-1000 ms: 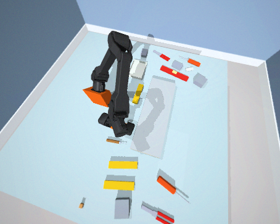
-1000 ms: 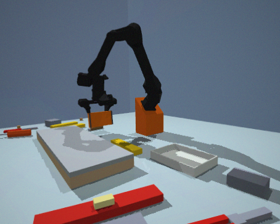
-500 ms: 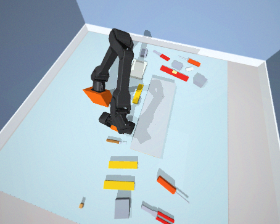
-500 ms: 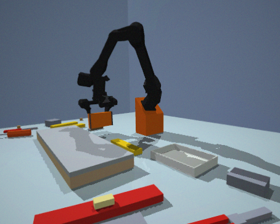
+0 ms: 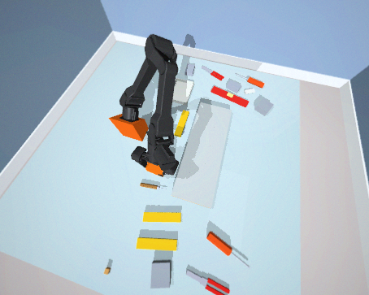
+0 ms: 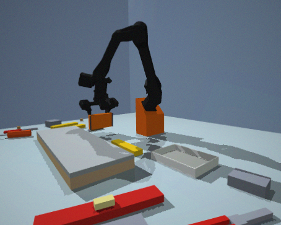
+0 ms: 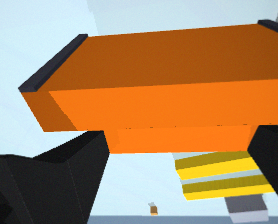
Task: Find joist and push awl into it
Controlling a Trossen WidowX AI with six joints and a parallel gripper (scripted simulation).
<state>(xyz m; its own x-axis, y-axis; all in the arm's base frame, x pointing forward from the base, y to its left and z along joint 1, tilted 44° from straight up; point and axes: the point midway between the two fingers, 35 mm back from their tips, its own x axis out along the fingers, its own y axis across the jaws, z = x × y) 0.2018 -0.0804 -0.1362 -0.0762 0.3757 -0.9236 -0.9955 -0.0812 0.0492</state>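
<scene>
Right now the orange stud finder is 10 mm ahead of my gripper tip, 10 mm to the left of it and 10 mm below it. From my gripper tip the other things lie so: brown-handled awl (20 mm ahead, 60 mm to the right, 70 mm below); red level (190 mm ahead, 590 mm to the left, 60 mm below); white tray (90 mm behind, 510 mm to the left, 60 mm below).
</scene>
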